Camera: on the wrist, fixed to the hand. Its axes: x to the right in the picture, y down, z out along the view.
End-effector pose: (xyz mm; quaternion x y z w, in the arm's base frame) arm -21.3 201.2 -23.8 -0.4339 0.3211 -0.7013 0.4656
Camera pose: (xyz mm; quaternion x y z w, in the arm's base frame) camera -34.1 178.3 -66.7 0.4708 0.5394 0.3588 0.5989
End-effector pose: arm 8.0 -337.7 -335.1 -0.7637 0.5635 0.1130 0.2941
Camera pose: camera -30.1 -370.1 -330.5 -0.5203 -0.8073 -0.1155 0.2535
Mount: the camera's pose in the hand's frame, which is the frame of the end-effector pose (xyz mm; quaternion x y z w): 10.5 40.1 -28.4 0.0144 -0.2333 -0.9723 0.0039
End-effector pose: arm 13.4 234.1 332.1 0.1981 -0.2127 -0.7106 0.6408
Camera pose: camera 61.2 218.7 330.7 -0.0510 -0.0321 0.6689 0.7409
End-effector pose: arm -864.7 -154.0 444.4 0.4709 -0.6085 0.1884 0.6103
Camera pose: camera -878.9 -115.3 473.1 0.6462 0.3158 -0.6938 0.0368
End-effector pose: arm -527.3 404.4 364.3 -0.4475 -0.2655 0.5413 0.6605
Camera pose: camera -519.9 406.3 314.6 0.3922 -0.5824 -0.5319 0.4734
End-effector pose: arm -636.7 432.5 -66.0 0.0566 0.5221 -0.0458 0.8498
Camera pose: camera -651.5 476.1 -86.2 -0.5058 -0.1418 -0.8471 0.0798
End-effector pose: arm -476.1 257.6 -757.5 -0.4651 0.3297 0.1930 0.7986
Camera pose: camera -503.2 252.7 -799.5 -0.2658 -0.6344 -0.6719 0.2744
